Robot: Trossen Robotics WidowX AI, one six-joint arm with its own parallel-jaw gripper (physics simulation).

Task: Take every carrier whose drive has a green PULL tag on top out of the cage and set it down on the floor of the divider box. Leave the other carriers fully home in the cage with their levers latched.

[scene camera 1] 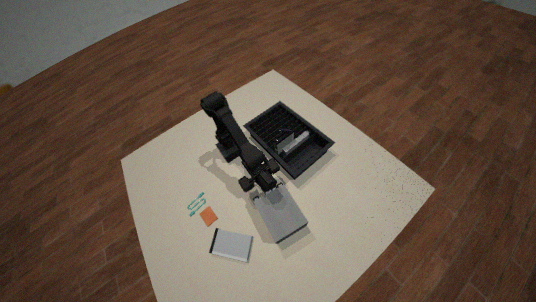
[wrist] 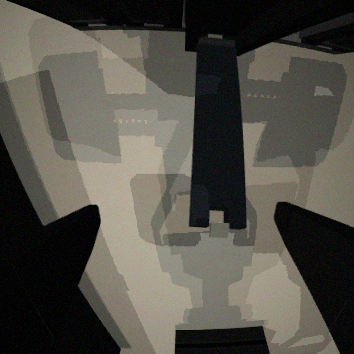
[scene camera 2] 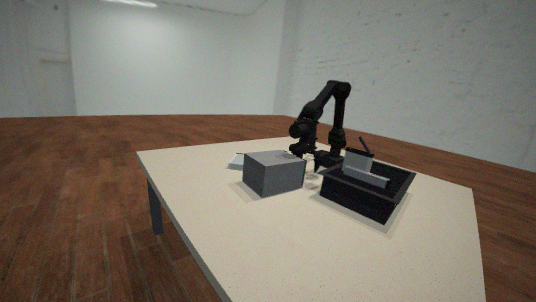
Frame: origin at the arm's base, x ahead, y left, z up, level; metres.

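Seen in the pictures: gripper, fingertip midpoint: (wrist: 188, 211) (scene camera 2: 307, 169); arm's base, link origin: (scene camera 1: 228, 143) (scene camera 2: 334, 155).
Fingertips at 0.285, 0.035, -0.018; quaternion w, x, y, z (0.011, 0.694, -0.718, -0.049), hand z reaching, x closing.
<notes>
Offsets run from my fingertips to a thing's top centre, as dx, dy, dz. "spot": to the spot under its first point. Level surfaces: height alone.
The grey cage {+0.180, -0.024, +0.076} (scene camera 1: 281, 216) (scene camera 2: 272, 172) stands on the table. Its dark carrier fronts {spot: +0.086, +0.025, -0.031} (wrist: 132, 26) show at the top of the wrist view. One dark blue lever {+0.047, -0.011, +0.032} (wrist: 217, 135) stands out from a carrier front and runs down between the fingers. My gripper (scene camera 1: 265, 182) (wrist: 188, 211) is open in front of the cage, its fingers apart on both sides of the lever, holding nothing. The black divider box {-0.118, +0.240, +0.049} (scene camera 1: 314, 161) (scene camera 2: 350, 201) holds a grey carrier {-0.066, +0.187, +0.188} (scene camera 1: 285, 142) (scene camera 2: 358, 162), its lever raised, beside a pale bar-like piece {spot: -0.032, +0.238, +0.067} (scene camera 1: 296, 142) (scene camera 2: 367, 177). Green tags cannot be made out.
A flat silver drive-like block {+0.159, -0.274, -0.016} (scene camera 1: 231, 245) (scene camera 2: 235, 161) with a black end lies on the table {dz -0.042} (scene camera 1: 170, 175) (scene camera 2: 280, 240) beside the cage. An orange square {spot: -0.015, -0.312, -0.037} (scene camera 1: 208, 216) and a teal cable {spot: -0.101, -0.296, -0.038} (scene camera 1: 203, 200) lie near it. The divider box's near corner is close to the cage.
</notes>
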